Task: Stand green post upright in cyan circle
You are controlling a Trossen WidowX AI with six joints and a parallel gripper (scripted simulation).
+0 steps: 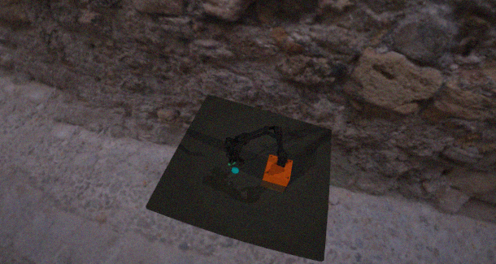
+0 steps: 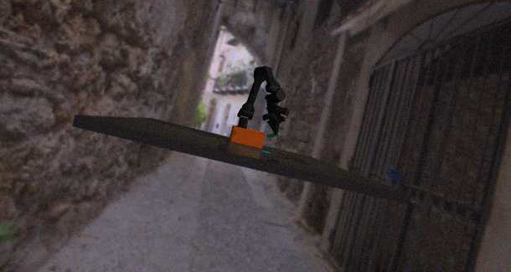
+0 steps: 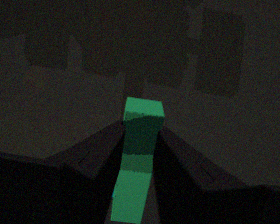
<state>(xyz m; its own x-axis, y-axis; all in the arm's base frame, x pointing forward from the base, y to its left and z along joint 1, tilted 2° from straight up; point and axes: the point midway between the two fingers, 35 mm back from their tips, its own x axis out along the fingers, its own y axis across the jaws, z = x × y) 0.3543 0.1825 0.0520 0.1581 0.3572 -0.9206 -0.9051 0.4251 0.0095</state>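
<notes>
Right now my gripper tip is 11 cm above the cyan circle, 4 cm past it and 3 cm to the left of it. From my gripper tip the other things lie so: green post (2 cm to the right, 1 cm below, 1 cm behind).
</notes>
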